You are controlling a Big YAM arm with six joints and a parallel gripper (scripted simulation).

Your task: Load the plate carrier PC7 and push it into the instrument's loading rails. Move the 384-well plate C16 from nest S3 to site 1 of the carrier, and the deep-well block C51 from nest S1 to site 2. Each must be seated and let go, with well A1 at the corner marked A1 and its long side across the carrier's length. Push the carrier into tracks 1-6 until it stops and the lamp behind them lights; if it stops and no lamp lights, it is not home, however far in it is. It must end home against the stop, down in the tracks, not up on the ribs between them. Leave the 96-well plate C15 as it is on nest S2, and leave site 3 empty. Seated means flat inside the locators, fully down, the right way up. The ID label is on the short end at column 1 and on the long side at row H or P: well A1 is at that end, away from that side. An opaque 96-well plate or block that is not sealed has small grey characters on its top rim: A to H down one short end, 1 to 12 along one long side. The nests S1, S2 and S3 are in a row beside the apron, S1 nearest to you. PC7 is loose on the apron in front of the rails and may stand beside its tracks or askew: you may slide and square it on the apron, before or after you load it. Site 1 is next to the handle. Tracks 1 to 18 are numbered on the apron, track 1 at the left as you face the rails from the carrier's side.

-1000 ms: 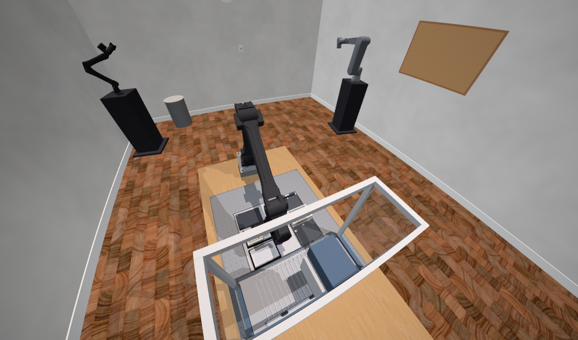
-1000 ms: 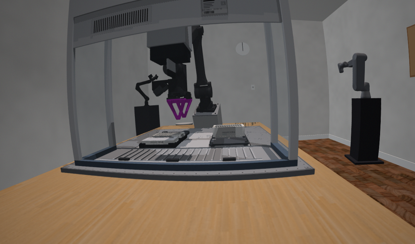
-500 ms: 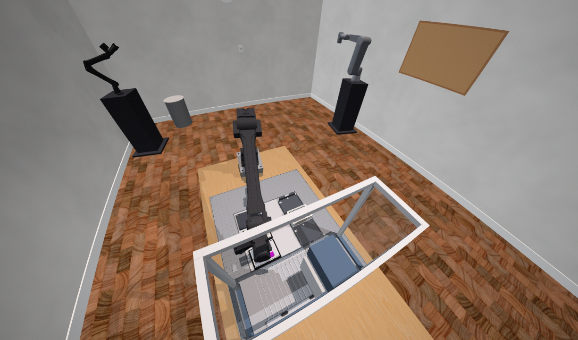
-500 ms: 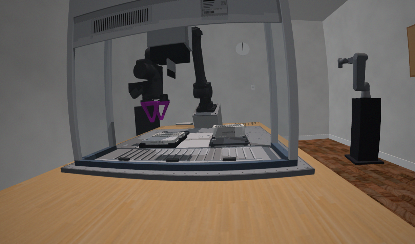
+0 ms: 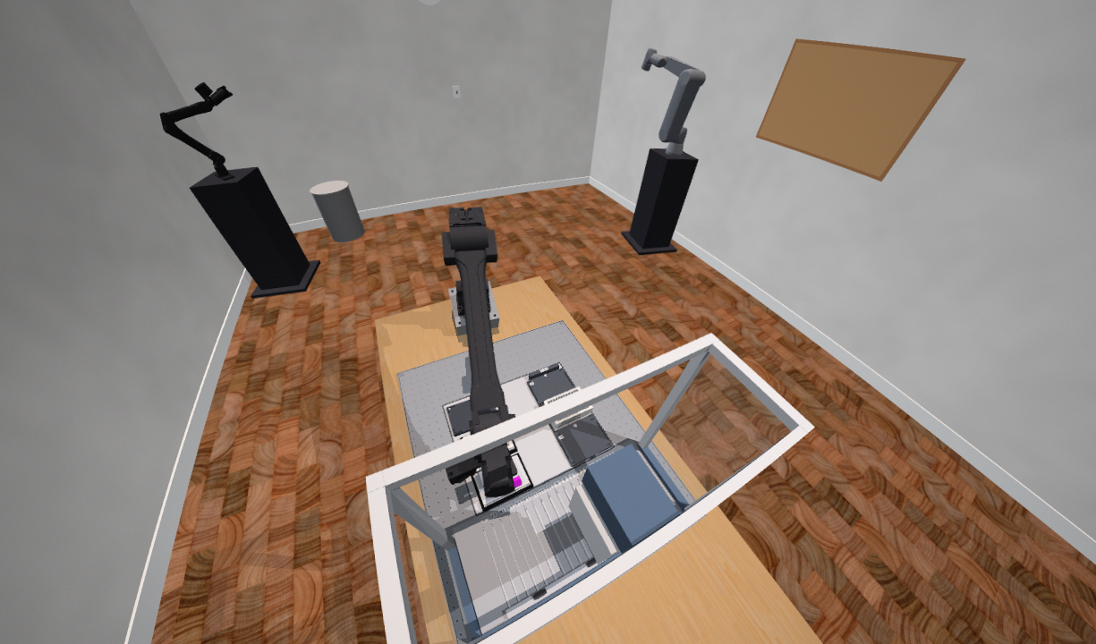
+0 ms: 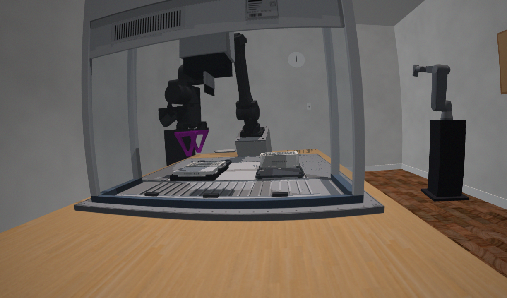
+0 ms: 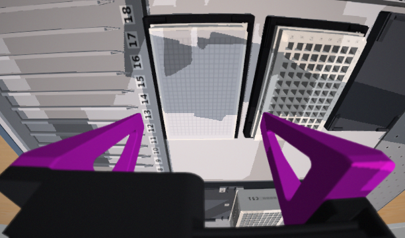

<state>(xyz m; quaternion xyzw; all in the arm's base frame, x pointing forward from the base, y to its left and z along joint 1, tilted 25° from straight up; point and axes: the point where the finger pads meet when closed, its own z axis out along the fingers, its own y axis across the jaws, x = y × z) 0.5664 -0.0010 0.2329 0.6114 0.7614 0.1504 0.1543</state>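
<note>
Now: hand 7 cm above the nest S3. The rest, counted from my hand: carrier PC7: 23 cm to the left, 16 cm behind, 6 cm below; then 96-well plate C15: 11 cm behind, 6 cm below, 2 cm to the right; then nest S1: 21 cm behind, 7 cm below, 6 cm to the right.
</note>
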